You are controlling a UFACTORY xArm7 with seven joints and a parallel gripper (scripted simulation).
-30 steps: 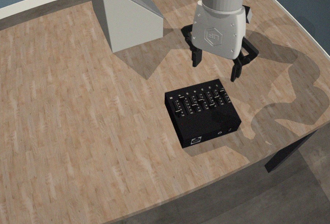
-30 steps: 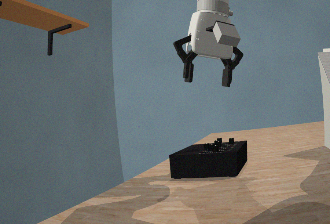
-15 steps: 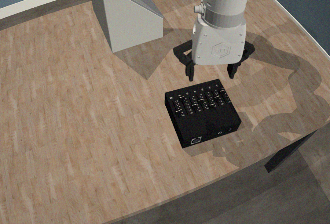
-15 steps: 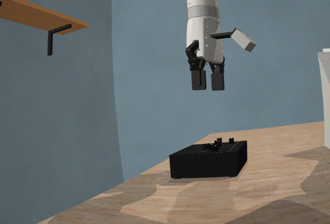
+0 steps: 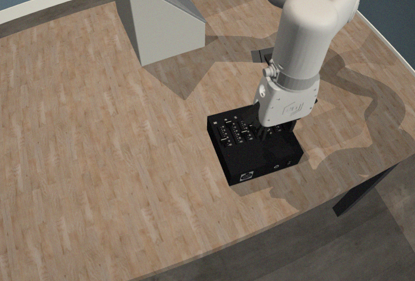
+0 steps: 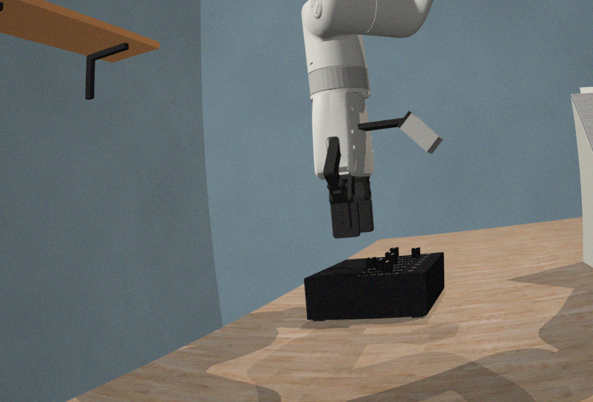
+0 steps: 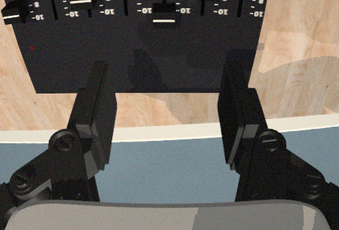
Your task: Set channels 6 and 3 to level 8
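The channel 3 fader cap is 20 mm behind my hand and 50 mm below it. Round my hand: master fader cap 30 mm behind, 90 mm to the right, 50 mm below; then channel 5 fader cap 30 mm behind, 40 mm to the right, 50 mm below; then channel 6 fader cap 70 mm behind, 70 mm to the right, 50 mm below.
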